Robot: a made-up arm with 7 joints.
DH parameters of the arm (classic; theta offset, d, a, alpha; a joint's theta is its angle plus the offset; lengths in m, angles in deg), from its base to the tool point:
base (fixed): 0 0 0 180
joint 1: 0 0.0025 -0.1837 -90
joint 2: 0 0.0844 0.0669 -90
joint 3: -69.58 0 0.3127 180
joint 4: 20.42 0.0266 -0.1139 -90
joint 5: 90 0.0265 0.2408 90
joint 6: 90 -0.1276 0.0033 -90
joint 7: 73.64 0 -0.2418 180
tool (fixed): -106.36 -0.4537 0 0
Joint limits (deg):
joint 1: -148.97..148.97
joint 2: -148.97..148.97
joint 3: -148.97..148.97
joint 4: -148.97..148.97
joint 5: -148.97..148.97
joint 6: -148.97..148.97
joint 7: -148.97..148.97
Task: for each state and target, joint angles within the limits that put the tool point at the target. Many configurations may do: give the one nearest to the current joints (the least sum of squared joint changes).
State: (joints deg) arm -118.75 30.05 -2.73 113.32 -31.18 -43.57 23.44
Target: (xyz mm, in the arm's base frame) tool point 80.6 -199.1 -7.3
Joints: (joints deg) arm -124.17 31.21 10.36 73.37 -36.04 -66.83 31.12
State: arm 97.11 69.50 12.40 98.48 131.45 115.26 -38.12
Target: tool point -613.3 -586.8 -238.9
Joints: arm 105.59 28.47 7.33 84.82 148.97 130.93 -49.57
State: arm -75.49 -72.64 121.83 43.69 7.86 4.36 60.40
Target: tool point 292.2 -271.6 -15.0
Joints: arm -109.77 -98.35 115.28 39.33 5.48 -15.19 90.55
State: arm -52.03 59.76 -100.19 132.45 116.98 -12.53 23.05
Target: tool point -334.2 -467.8 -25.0
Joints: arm -33.85 40.17 -102.31 137.72 142.22 -1.33 16.90
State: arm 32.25 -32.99 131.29 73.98 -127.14 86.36 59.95
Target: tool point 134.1 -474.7 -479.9
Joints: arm 59.70 -23.59 89.75 100.21 -116.19 108.17 58.34
